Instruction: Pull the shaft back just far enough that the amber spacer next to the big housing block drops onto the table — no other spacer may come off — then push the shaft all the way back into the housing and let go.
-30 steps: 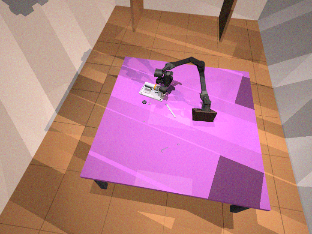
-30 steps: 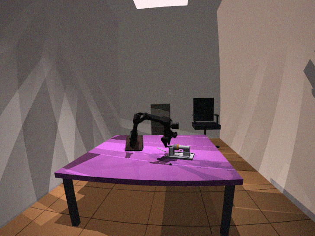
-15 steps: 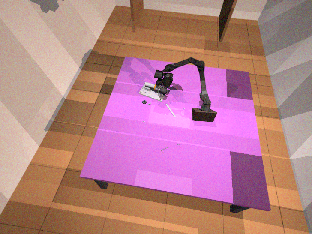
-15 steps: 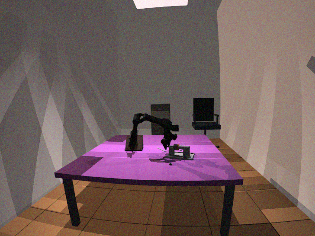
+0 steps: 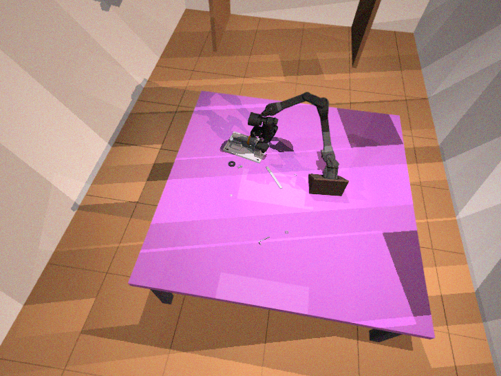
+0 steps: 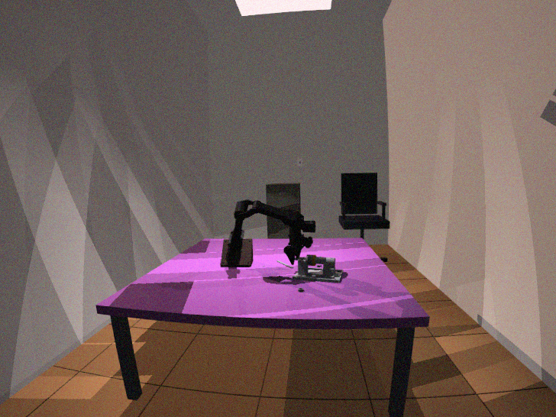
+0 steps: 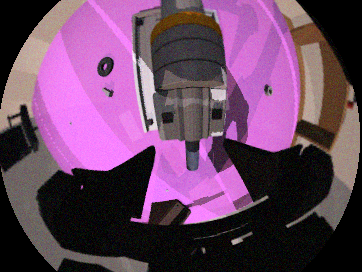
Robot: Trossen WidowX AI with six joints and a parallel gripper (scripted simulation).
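The thin dark shaft lies 7 cm ahead of my gripper tip, 1 cm to the right of it and 2 cm above it. The rest, counted from my gripper tip: grey support block: 12 cm ahead, 3 cm to the right, 1 cm below; metal strip: 7 cm behind, 15 cm to the left, 6 cm below; amber spacer: 10 cm ahead, 2 cm to the right, 2 cm above.
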